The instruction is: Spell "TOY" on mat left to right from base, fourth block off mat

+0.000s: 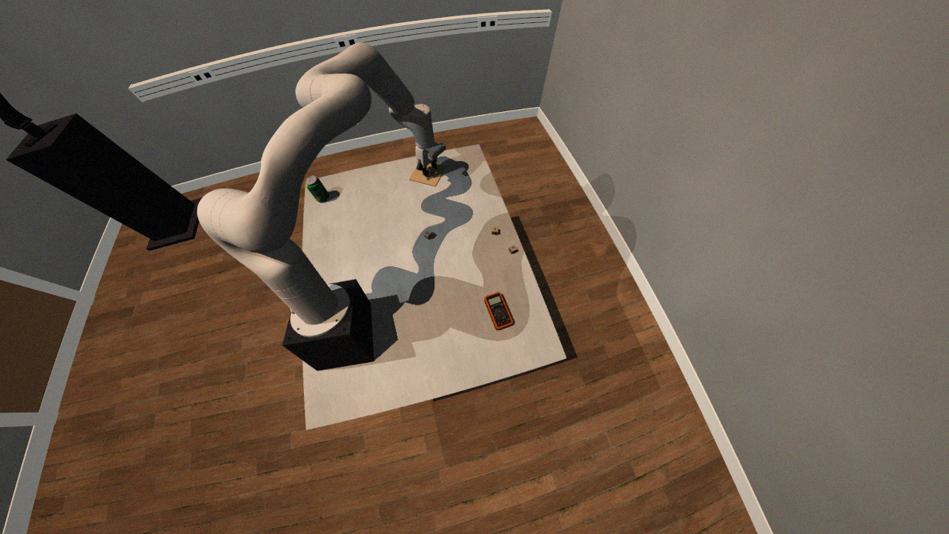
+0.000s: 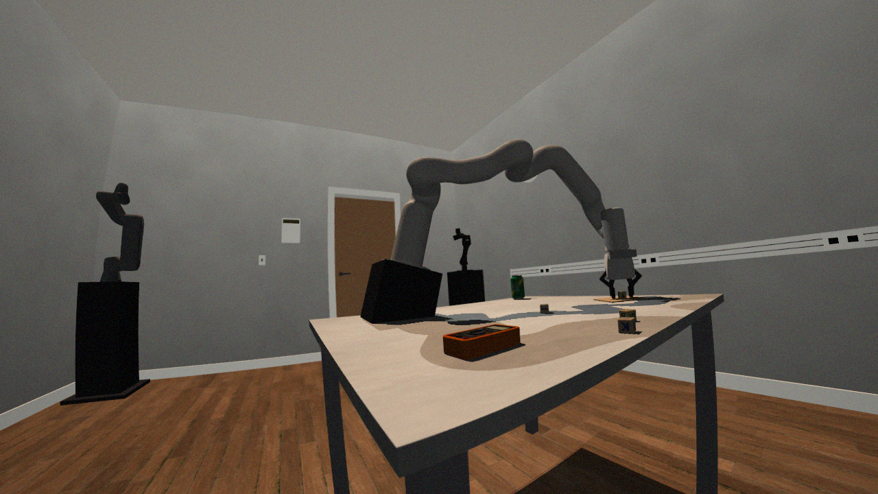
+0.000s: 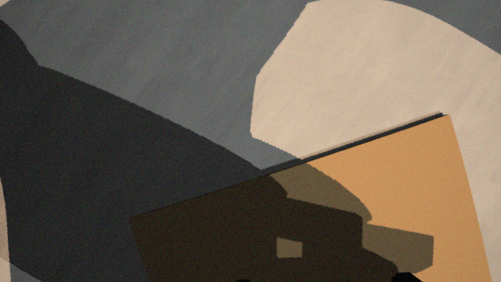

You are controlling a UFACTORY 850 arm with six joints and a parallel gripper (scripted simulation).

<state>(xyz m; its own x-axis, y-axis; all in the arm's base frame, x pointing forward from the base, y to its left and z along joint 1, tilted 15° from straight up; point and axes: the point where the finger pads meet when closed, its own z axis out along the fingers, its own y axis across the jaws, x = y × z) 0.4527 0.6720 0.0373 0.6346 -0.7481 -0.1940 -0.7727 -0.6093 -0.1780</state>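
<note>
Right now the block is 10 mm below my hand. Round my hand: orange multimeter 750 mm to the right, 120 mm ahead, 10 mm below; then green soda can 530 mm behind, 40 mm above, 10 mm to the right; then tan square mat 20 mm below, 10 mm behind.
</note>
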